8 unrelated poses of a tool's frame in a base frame.
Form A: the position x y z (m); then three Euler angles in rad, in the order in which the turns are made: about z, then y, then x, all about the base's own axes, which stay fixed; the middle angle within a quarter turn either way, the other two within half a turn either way.
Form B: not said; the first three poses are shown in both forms.
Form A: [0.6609 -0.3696 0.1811 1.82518 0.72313 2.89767]
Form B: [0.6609 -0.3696 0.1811 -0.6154 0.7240 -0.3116 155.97]
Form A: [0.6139 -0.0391 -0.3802 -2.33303 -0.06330 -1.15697]
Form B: [0.6139 -0.0391 -0.3802 -0.2031 -0.5464 -0.8125 139.62]
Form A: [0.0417 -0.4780 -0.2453 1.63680 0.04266 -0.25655]
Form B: [0.0417 -0.4780 -0.2453 -0.0981 0.1470 0.9843 94.37]
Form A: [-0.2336 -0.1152 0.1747 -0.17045 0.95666 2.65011]
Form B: [-0.2336 -0.1152 0.1747 0.8770 0.1911 0.4408 150.67]
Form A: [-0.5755 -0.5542 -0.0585 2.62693 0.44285 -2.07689]
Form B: [-0.5755 -0.5542 -0.0585 -0.1116 0.8846 0.4529 144.00]
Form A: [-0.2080 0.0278 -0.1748 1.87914 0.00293 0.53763]
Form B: [-0.2080 0.0278 -0.1748 0.1919 -0.2596 0.9464 110.69]
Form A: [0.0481 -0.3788 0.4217 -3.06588 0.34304 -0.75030]
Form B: [0.0481 -0.3788 0.4217 0.1724 0.3549 0.9189 176.81]
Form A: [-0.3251 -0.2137 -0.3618 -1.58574 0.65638 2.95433]
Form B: [-0.3251 -0.2137 -0.3618 0.6689 0.7238 0.1695 146.20]
